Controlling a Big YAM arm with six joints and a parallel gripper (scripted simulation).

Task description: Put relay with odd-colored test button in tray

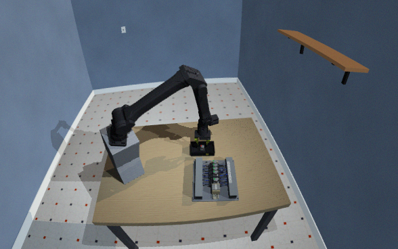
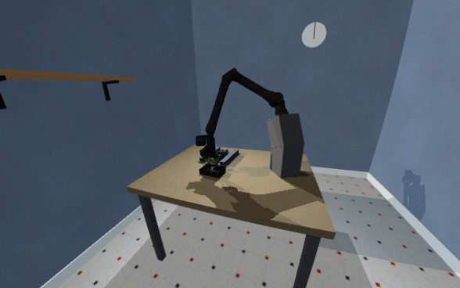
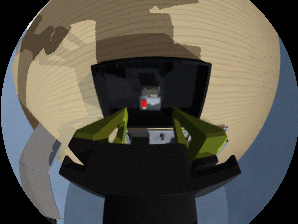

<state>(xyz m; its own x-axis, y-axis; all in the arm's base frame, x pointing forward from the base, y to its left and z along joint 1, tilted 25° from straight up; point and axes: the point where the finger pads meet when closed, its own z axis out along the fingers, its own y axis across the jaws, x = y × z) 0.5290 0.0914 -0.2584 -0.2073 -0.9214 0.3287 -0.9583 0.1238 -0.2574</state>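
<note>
Now: the relay 4 cm below my hand. From my hand the other things lie so: black tray 5 cm below.
</note>
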